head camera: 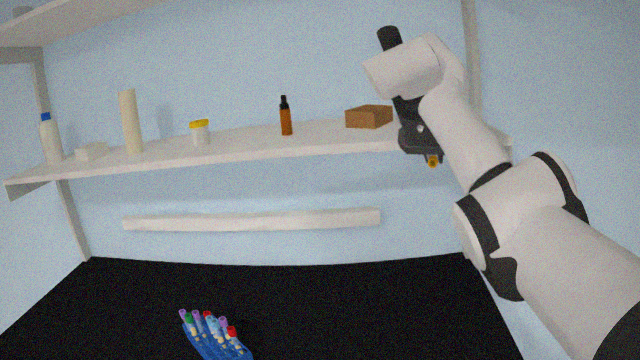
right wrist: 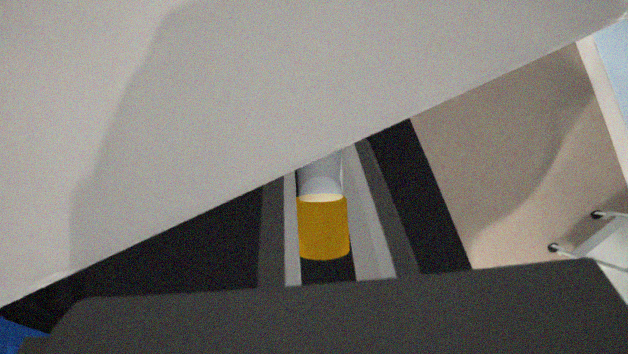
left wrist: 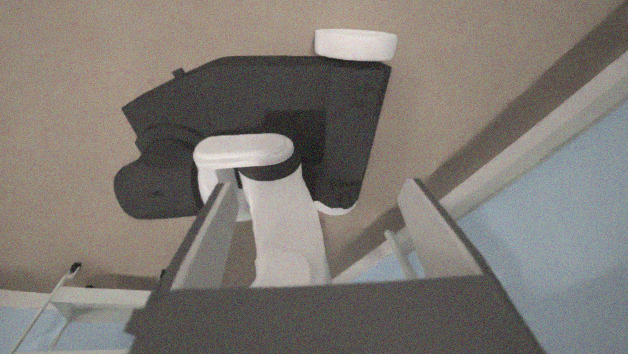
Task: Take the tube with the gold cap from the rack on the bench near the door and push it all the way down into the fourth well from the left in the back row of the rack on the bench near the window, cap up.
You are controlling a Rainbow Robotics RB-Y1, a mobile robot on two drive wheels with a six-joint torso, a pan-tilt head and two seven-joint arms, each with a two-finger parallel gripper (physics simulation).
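Places are measured from the robot's base along level axes (x back, y right, z up), in metres.
Pixels of known places: left gripper, fingertip midpoint: (left wrist: 320,191); right gripper, fingertip midpoint: (head camera: 434,159).
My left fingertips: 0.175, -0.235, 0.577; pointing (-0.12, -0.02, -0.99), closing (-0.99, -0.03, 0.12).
Ahead of a thing's pixels: the offset from my left fingertips to its middle, as dx, dy, dz. "spot": to the spot under its first point. Level surfaces: height alone.
The gold-capped tube {-0.523, +0.778, +0.760} (head camera: 433,161) (right wrist: 323,227) is held between the fingers of my right gripper (head camera: 434,159) (right wrist: 317,159). In the head view its cap faces the camera, in front of the wall below the shelf. In the right wrist view a large pale surface hides the tube's far part and the fingertips. A blue rack {-0.667, +0.265, +0.367} (head camera: 212,350) stands on the black bench top {dz +0.338} (head camera: 350,310), low in the head view, holding several tubes with purple, green, red and light-blue caps; its lower part is cut off. My left gripper (left wrist: 320,191) is open and empty, over the floor and the robot's base.
A wall shelf (head camera: 240,157) runs above the bench, with a brown box {spot: -0.685, +0.721, +0.821} (head camera: 367,117), an amber bottle {spot: -0.771, +0.561, +0.828} (head camera: 285,121), a yellow-lidded jar {spot: -0.858, +0.373, +0.826} (head camera: 199,134) and a tall cream cylinder {spot: -0.982, +0.197, +0.886} (head camera: 131,121). A pale rail (head camera: 250,220) is below it. A blue patch shows at the right wrist view's lower left.
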